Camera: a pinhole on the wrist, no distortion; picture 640 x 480 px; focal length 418.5 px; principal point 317.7 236.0 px. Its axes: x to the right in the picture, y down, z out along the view. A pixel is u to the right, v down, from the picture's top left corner.
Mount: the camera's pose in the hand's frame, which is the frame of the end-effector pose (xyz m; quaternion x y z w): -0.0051 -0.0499 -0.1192 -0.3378 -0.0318 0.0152 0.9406
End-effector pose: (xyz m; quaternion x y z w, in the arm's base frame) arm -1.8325 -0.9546 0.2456 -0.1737 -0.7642 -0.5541 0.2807
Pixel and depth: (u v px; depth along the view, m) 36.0 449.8 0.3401
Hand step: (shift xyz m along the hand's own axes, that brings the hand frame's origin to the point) -0.2585 0.2884 0.0207
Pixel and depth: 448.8 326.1 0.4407
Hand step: 0.1011 0.3098 0.1665
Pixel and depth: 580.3 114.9 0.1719
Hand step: 0.0908 0.0262 0.0501
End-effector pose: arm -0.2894 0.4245 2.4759 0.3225 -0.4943 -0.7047 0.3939
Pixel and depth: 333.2 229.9 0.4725
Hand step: -0.0207 0.2454 0.2498
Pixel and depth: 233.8 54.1 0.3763
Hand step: -0.1056 0.0589 0.2708
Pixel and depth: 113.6 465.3 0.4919
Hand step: -0.2808 0.4581 0.0761
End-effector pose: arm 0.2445 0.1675 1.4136 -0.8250 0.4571 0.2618 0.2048
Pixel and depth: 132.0 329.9 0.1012
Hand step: -0.0571 0.0296 -0.0580
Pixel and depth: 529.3 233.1 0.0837
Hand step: 0.0313 0.0049 -0.0523
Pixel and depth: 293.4 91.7 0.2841
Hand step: -0.0408 0.0540 0.1610
